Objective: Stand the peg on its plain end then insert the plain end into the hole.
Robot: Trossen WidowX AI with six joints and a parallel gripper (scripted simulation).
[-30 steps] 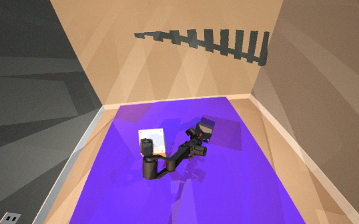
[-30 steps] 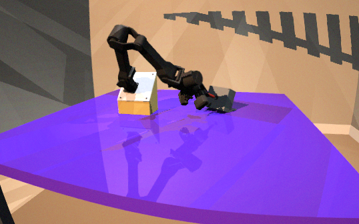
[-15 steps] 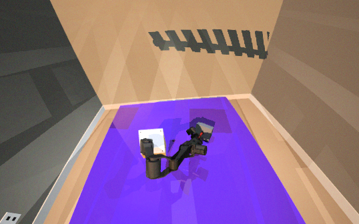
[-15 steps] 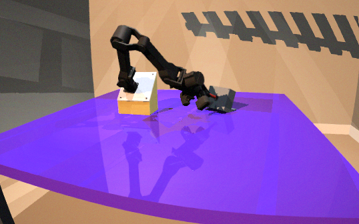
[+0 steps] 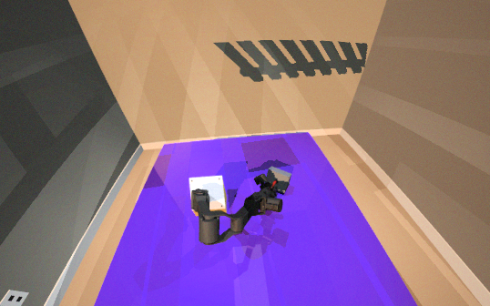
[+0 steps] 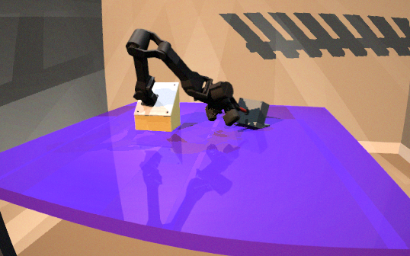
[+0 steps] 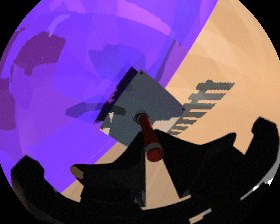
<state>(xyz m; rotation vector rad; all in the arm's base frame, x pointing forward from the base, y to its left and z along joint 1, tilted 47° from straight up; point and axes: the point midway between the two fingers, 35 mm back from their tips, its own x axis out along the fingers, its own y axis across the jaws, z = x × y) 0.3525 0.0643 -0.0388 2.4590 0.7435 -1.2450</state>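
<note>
Right now my gripper tip is 60 mm to the right of the grey sloped panel, 40 mm short of it and 30 mm above it. Also, from my gripper tip: red peg 10 mm to the right, 10 mm behind, 10 mm above.
</note>
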